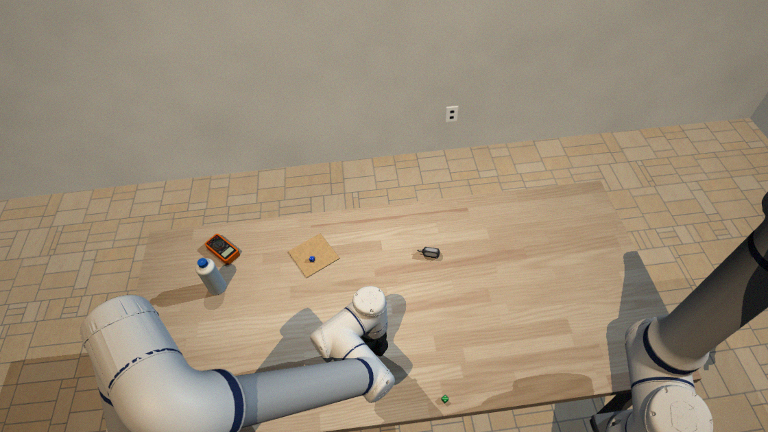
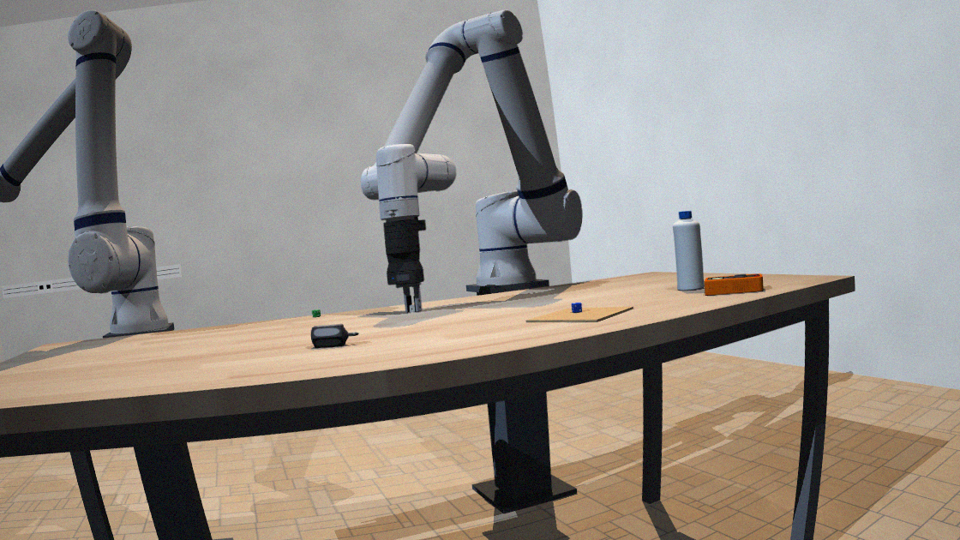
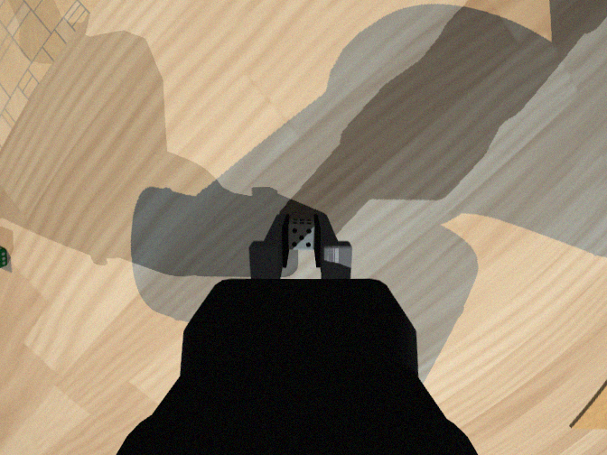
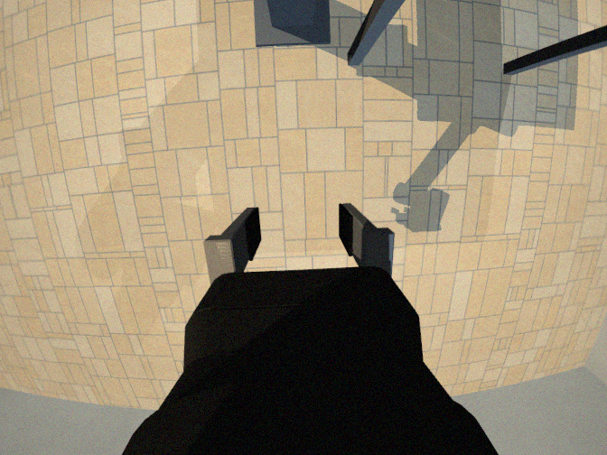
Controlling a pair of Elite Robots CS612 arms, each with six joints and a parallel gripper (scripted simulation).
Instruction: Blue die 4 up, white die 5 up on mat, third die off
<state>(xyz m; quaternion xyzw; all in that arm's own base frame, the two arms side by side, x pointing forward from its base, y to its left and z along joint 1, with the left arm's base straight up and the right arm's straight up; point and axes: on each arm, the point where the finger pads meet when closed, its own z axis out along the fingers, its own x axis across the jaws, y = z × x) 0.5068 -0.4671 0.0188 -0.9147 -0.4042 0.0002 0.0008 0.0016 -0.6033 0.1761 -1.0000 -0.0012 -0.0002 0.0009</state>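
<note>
Now: left hand 450 mm short of the tan mat, 120 mm to the right of it and 20 mm above it. The rest, counted from my left hand: green die 180 mm to the right, 180 mm behind, 10 mm below; blue die 420 mm ahead, 120 mm to the left, 10 mm below; white die 10 mm below.
</note>
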